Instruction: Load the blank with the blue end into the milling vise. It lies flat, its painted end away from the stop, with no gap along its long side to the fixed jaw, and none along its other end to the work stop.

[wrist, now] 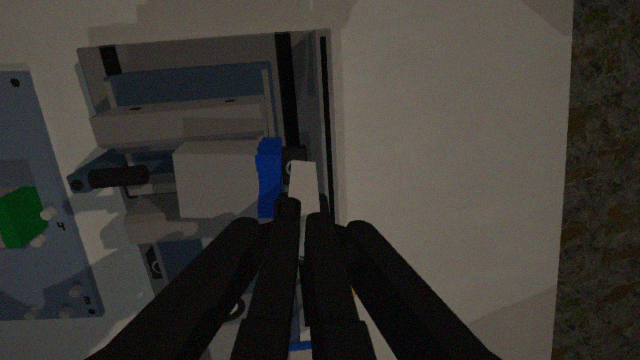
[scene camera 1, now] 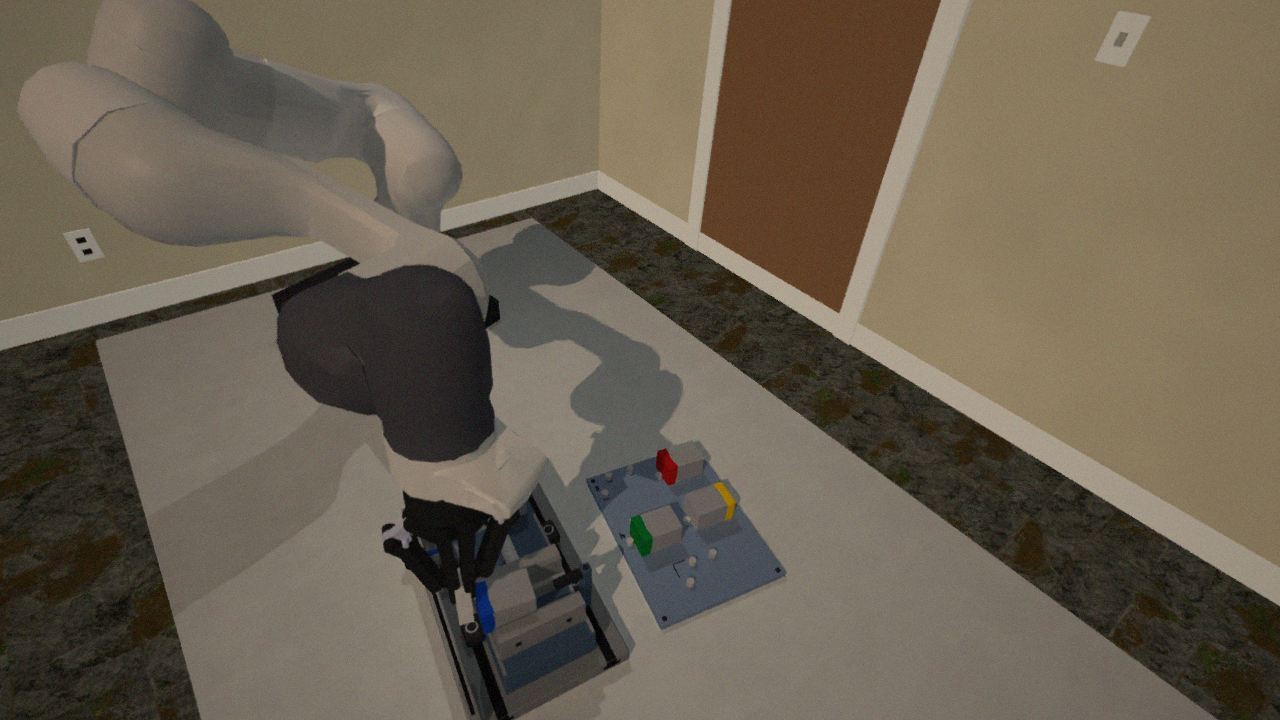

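Observation:
The blank (scene camera 1: 512, 597) (wrist: 217, 179) has a grey body and a blue end (scene camera 1: 484, 608) (wrist: 269, 180). It lies flat in the milling vise (scene camera 1: 563, 685) (wrist: 200, 52), beside a grey jaw with two holes (scene camera 1: 546, 626) (wrist: 175, 122). Any thin gap there cannot be told. The dark work stop (scene camera 1: 567, 579) (wrist: 119, 176) faces the unpainted end, with a visible gap in the wrist view. Another grey jaw part (wrist: 150, 220) lies on the blank's other long side. My gripper (scene camera 1: 464, 608) (wrist: 302, 180) is shut and empty, its light tips just outside the blue end; contact cannot be told.
A blue-grey board (scene camera 1: 716, 586) (wrist: 65, 270) stands beside the vise with pegs and blanks with red (scene camera 1: 665, 466), yellow (scene camera 1: 725, 501) and green (scene camera 1: 640, 534) (wrist: 22, 217) ends. Dark rails (wrist: 286, 90) run along the vise sides.

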